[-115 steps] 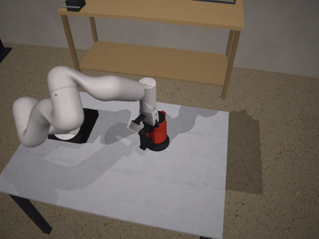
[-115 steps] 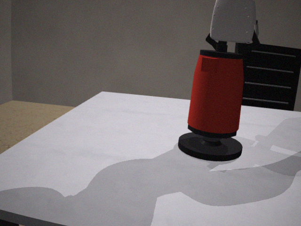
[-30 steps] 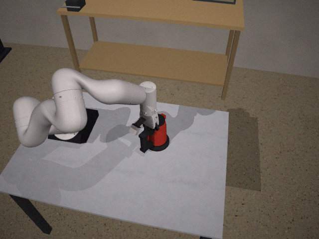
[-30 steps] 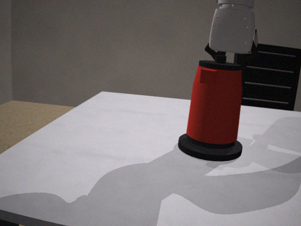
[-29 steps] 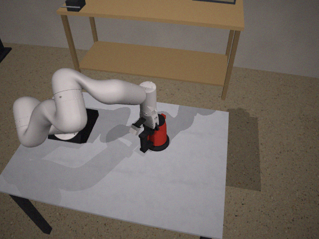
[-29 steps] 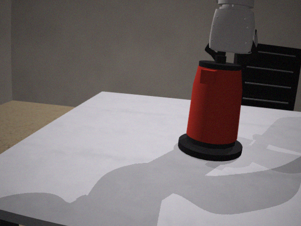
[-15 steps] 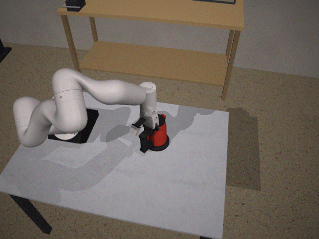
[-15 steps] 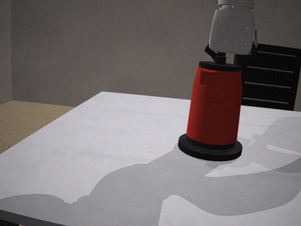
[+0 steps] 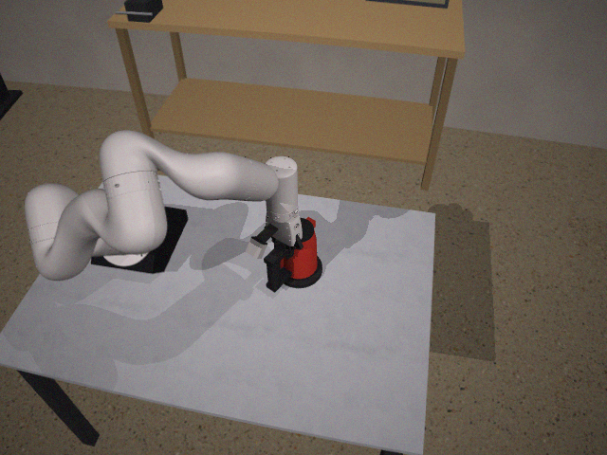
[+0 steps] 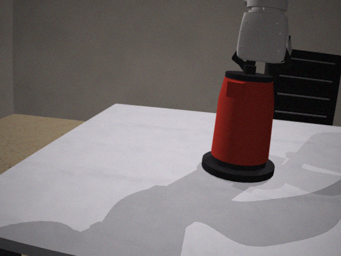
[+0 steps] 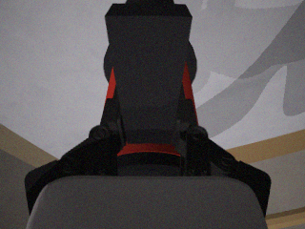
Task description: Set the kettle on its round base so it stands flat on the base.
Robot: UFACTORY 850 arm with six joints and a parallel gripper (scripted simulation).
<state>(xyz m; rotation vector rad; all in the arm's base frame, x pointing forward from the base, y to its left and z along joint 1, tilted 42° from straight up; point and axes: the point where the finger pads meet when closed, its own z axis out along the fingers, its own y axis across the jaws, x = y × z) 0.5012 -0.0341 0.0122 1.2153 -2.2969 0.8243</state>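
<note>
Right now my hand is 20 mm short of the red kettle, 30 mm to the right of it and 50 mm above it. From my hand the other things lie so: round black base (40 mm ahead, 60 mm to the left, 150 mm below).
</note>
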